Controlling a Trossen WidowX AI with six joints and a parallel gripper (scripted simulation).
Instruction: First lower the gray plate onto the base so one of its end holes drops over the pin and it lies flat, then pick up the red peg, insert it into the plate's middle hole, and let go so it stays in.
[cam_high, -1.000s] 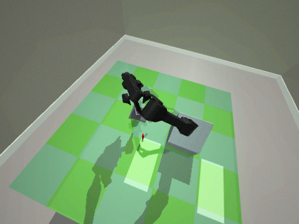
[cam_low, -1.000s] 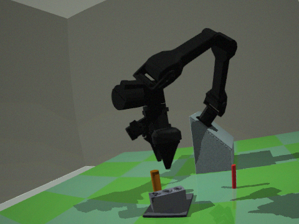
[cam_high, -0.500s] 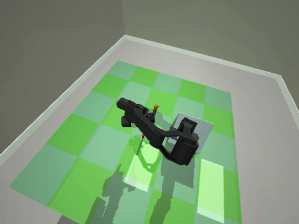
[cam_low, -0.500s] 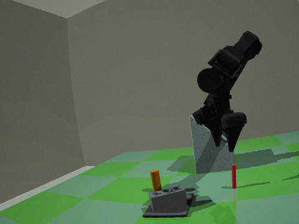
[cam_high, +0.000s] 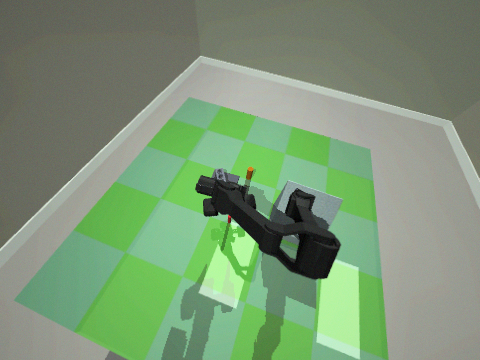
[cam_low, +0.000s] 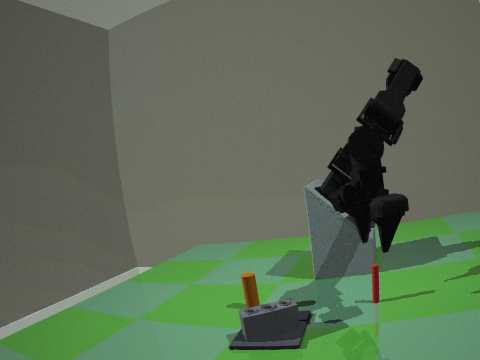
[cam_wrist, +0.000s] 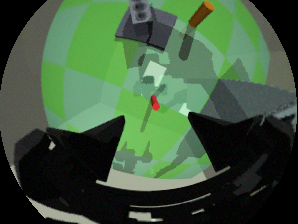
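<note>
The red peg is 8 cm below my gripper tip. Also, from my gripper tip: orange cylinder 27 cm to the right, 8 cm below, 2 cm ahead; base 16 cm to the right, 12 cm ahead, 11 cm below; gray plate 17 cm to the right, 14 cm ahead, 7 cm below.
</note>
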